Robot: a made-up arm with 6 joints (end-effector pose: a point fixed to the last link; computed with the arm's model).
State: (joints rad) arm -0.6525 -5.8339 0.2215 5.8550 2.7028 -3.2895
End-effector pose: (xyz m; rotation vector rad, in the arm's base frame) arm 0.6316 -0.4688 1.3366 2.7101 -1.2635 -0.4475
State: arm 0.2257 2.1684 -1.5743 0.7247 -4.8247 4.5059
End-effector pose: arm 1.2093 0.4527 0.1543 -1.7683 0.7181 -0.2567
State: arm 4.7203 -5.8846 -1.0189 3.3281 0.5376 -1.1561
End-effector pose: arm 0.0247 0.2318 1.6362 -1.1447 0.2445 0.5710
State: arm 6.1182 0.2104 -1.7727 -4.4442 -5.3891 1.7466
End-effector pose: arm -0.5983 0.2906 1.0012 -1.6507 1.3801 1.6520
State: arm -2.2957 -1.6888 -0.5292 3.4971 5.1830 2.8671
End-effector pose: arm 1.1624 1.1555 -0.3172 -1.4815 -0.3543 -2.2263
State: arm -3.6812 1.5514 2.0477 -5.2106 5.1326 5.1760
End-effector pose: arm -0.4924 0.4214 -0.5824 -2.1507 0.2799 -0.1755
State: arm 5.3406 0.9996 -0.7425 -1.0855 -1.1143 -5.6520
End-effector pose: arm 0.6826 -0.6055 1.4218 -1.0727 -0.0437 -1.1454
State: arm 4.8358 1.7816 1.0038 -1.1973 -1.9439 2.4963
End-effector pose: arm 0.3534 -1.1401 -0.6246 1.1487 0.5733 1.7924
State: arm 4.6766 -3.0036 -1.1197 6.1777 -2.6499 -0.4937
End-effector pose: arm 0.0408 -0.3750 -0.9862 -0.3795 -0.4491 -1.9719
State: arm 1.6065 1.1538 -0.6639 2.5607 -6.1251 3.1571
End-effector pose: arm -0.1052 1.2304 1.3147 -0.3728 0.0962 1.0501
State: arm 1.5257 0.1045 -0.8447 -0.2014 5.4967 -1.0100
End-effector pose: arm -0.0975 -0.5677 1.5820 1.4492 -0.4584 0.1903
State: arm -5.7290 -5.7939 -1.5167 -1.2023 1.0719 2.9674
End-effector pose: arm -0.1323 -0.2134 1.4120 0.5604 -1.3196 2.5201
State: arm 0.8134 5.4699 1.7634 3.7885 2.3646 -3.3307
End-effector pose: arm -0.1519 -0.2131 1.1881 1.2808 -0.8664 0.4357
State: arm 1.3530 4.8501 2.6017 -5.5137 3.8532 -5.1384
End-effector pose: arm -0.0495 -0.4186 0.5703 1.1063 -1.3306 1.7980
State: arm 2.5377 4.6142 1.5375 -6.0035 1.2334 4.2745
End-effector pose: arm 0.6349 -0.5528 0.8404 -0.7307 -0.8667 0.7007
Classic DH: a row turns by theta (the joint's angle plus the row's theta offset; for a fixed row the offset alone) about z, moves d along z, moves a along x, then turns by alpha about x. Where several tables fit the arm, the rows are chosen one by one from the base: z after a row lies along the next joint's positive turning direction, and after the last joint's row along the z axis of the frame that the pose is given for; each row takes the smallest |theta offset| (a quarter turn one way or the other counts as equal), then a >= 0, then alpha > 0; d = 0 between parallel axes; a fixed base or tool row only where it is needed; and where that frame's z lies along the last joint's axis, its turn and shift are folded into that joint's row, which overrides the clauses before.
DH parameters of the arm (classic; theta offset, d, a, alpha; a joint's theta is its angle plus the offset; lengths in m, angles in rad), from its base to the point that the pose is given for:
joint 1: 0 0.1421 0 -1.5708
joint 2: -1.5708 0 0.9116 0
joint 3: 1.5708 0.0447 0 1.5708
joint 4: 0 0.7083 0 -1.5708
joint 5: 0 0 0 1.5708
joint 6: 0 0.1911 0 0

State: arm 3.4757 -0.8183 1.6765 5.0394 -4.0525 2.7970
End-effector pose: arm 0.1439 0.1540 1.1149 -0.2410 -2.7596 -1.3993
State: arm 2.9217 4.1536 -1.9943 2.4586 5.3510 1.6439
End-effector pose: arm 0.1628 0.0171 -0.8966 -1.7954 -2.0063 -0.5373
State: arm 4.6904 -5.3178 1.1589 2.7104 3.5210 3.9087
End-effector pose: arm -0.0106 -1.1674 0.3272 -1.3166 -0.3849 -0.2478
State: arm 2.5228 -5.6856 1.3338 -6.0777 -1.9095 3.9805
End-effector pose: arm -0.9646 0.6771 0.8333 -0.1586 0.1124 0.1490
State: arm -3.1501 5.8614 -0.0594 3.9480 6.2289 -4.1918
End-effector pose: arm 0.7825 -0.0588 1.7741 0.6421 0.0201 2.8138
